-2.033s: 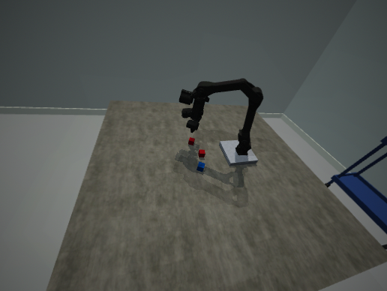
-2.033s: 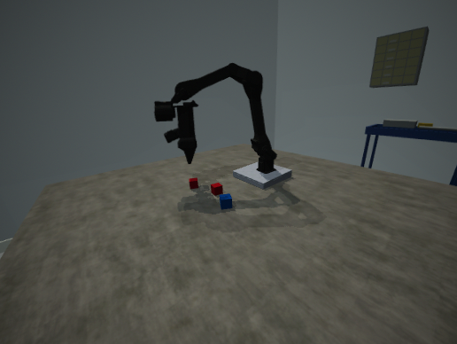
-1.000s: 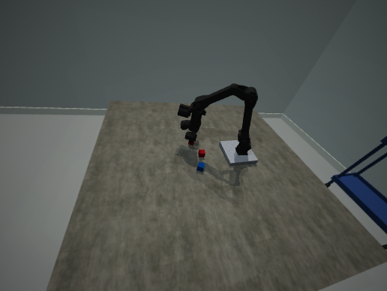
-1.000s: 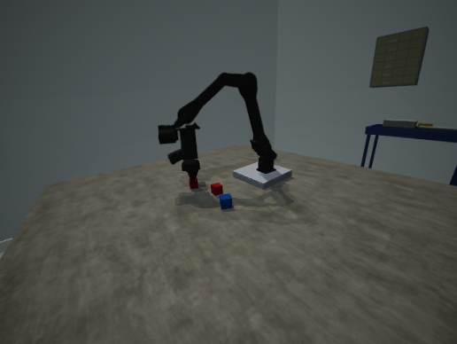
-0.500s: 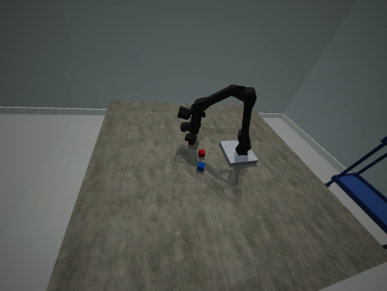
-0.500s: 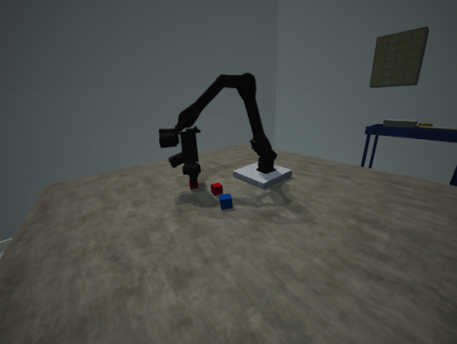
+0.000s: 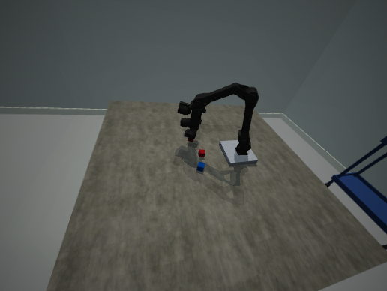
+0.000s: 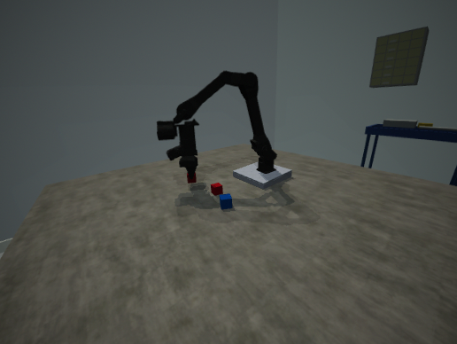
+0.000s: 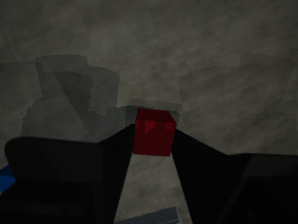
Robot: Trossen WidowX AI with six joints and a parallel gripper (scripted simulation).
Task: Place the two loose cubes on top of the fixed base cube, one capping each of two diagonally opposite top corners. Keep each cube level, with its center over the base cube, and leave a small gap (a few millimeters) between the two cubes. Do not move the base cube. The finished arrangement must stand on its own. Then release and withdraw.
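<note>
The blue cube lies 21 cm to the left of my gripper tip, 3 cm below it and 3 cm behind it.
</note>
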